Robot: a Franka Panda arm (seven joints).
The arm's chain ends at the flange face. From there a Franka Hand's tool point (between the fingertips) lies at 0.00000 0.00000 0.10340 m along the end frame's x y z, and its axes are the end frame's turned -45 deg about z.
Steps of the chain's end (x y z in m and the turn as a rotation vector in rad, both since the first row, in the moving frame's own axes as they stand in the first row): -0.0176, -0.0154, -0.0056, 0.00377, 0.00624, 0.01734; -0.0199, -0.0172, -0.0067, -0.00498, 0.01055, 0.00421; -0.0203, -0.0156, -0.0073, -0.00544, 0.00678, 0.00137; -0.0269, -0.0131, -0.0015, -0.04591, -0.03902, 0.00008; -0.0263, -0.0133, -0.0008, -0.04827, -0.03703, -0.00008; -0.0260, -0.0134, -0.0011, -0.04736, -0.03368, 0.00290; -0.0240, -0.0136, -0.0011, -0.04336, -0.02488, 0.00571
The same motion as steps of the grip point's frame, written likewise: -0.0008, -0.0231, -0.0056, -0.00175, 0.00708, 0.01734; -0.0015, -0.0251, -0.0067, -0.01098, 0.00394, 0.00421; -0.0032, -0.0245, -0.0073, -0.00864, 0.00095, 0.00137; -0.0160, -0.0278, -0.0017, -0.00487, -0.06005, 0.00008; -0.0154, -0.0272, -0.0010, -0.00795, -0.06032, -0.00008; -0.0148, -0.0269, -0.0013, -0.00967, -0.05730, 0.00290; -0.0123, -0.0253, -0.0012, -0.01307, -0.04825, 0.00571
